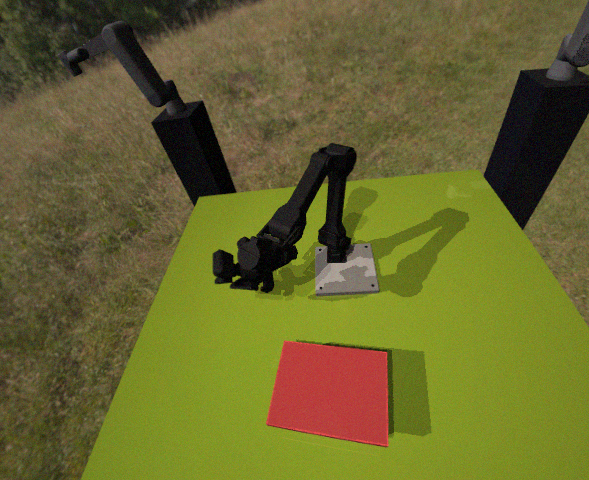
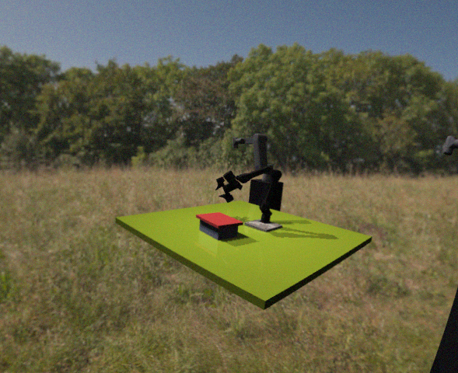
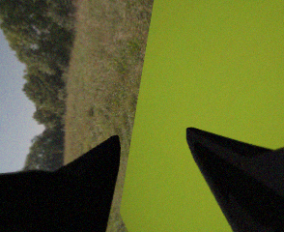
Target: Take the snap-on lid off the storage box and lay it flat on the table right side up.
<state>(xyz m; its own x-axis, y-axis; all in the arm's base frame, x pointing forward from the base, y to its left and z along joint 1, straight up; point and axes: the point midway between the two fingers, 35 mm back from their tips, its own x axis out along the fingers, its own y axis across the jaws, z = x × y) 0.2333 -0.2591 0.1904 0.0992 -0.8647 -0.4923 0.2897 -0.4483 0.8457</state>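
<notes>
Right now the red lid is 28 cm to the left of my gripper tip, 21 cm ahead of it and 10 cm below it. Round my gripper tip: blue-grey storage box 28 cm to the left, 21 cm ahead, 14 cm below.
</notes>
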